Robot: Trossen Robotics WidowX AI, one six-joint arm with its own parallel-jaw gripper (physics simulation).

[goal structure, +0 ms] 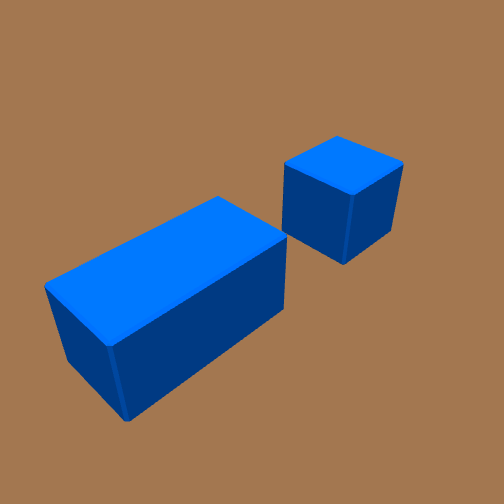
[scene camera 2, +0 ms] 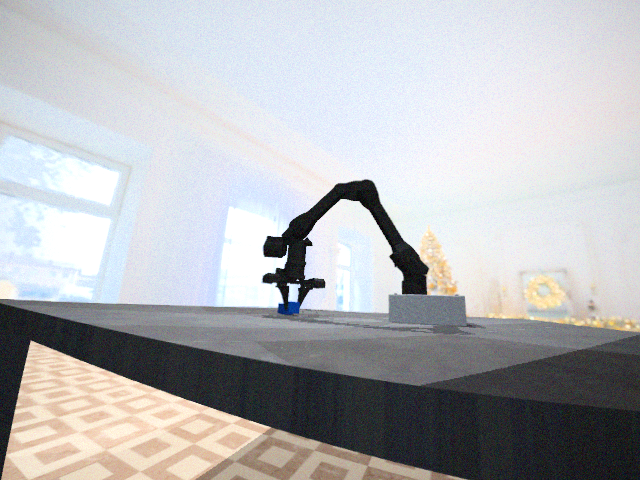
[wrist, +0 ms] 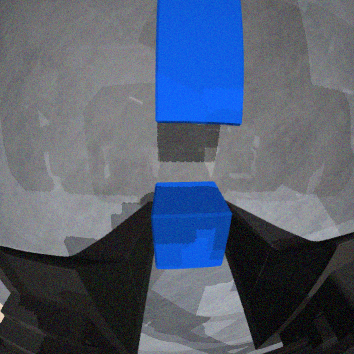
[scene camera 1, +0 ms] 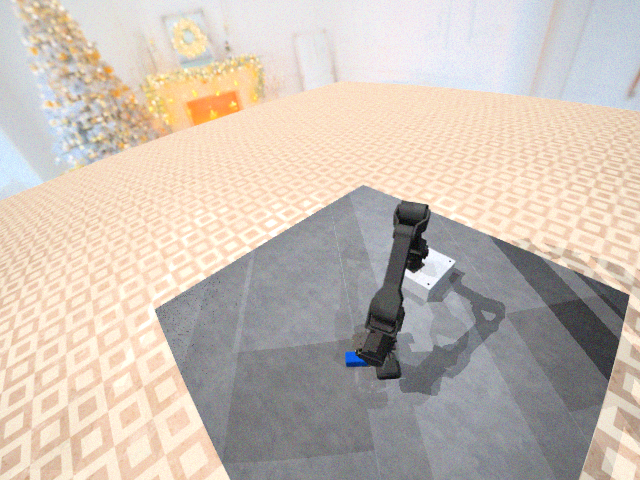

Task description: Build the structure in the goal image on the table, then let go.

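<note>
A long blue block lies on the table, partly hidden by the arm in scene camera 1 and cut by the top edge of the wrist view. My gripper is shut on a smaller blue block, with a black finger on each side. In the wrist view, a strip of table shows between the two blocks, which are roughly in line. In scene camera 2 the blue shapes overlap low at the fingertips. Whether the held block touches the table cannot be told. Scene camera 1 hides the held block behind the gripper.
The arm stands on a white base block at the back of the dark grey table. The arm's shadow falls beside the gripper. A patterned floor lies around the table.
</note>
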